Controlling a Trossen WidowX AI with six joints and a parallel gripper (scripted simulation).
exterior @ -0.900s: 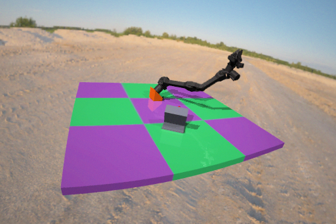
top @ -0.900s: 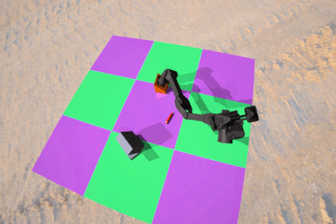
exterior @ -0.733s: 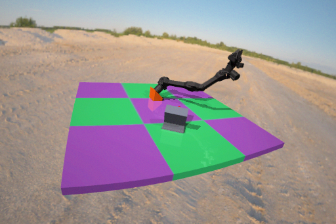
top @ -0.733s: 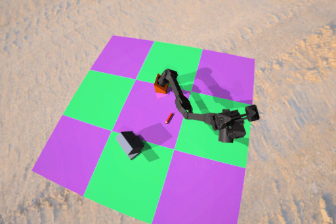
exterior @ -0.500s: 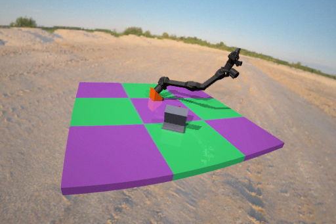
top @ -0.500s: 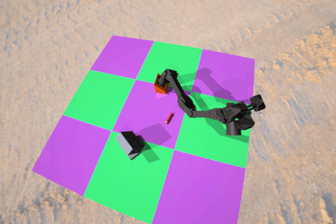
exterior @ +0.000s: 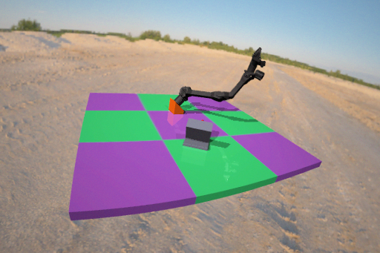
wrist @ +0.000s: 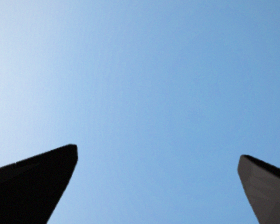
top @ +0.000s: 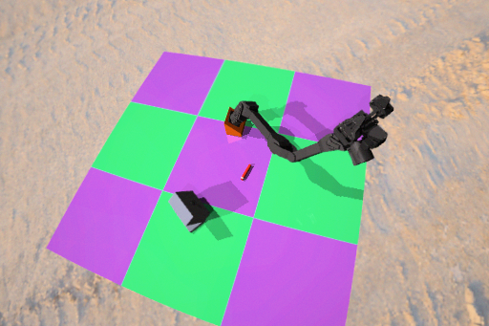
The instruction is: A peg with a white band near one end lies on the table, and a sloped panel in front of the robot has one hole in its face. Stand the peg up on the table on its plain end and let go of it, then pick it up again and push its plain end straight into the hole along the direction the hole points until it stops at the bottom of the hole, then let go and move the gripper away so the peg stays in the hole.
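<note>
My gripper tip is 57 cm above the peg, 38 cm to the left of it and 1 cm past it. From my gripper tip the other things lie so: grey sloped panel 57 cm to the right, 50 cm below, 19 cm ahead.
</note>
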